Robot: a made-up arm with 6 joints.
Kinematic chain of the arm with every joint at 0, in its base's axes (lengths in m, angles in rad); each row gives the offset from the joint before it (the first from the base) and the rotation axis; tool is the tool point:
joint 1: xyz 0 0 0.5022 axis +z
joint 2: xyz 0.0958 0 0 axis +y
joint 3: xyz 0 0 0.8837 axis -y
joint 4: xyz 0 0 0.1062 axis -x
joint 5: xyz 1.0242 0 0 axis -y
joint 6: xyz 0.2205 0 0 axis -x
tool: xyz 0 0 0
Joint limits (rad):
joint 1: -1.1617..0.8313
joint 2: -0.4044..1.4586
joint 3: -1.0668..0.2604
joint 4: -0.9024..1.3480
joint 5: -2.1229..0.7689
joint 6: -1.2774..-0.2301
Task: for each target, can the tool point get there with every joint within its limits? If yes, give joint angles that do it. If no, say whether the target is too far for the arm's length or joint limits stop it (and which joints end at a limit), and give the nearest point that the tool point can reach.
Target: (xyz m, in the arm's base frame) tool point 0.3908 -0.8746 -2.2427
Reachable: no: too far | nearest point 0.3945 -0.8828 -0.6490 | short by 1.594 m
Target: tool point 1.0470 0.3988 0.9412
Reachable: yes | joints 0.4833 -0.0124 -0.3836 0.7341 -1.1270 -0.5448
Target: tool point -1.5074 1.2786 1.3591
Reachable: no: joint limits stop it (at a limit: joint 1, joint 2, joint 4) | nearest point 0.3206 0.5795 1.5352 | short by 1.965 m
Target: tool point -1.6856 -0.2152 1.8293
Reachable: no: joint limits stop it (at a limit: joint 1, joint 2, joint 3, joint 4) | nearest point -0.0004 -0.4650 1.9280 | short by 1.707 m
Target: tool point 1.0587 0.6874 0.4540
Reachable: yes | joints 0.6013 0.3589 -0.4535 0.3529 -0.4351 -1.1043
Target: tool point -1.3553 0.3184 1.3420
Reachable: no: joint limits stop it (at a limit: joint 1, joint 2, joint 3, joint 4, joint 5) | nearest point 0.2075 0.4461 1.8671 | short by 1.654 m
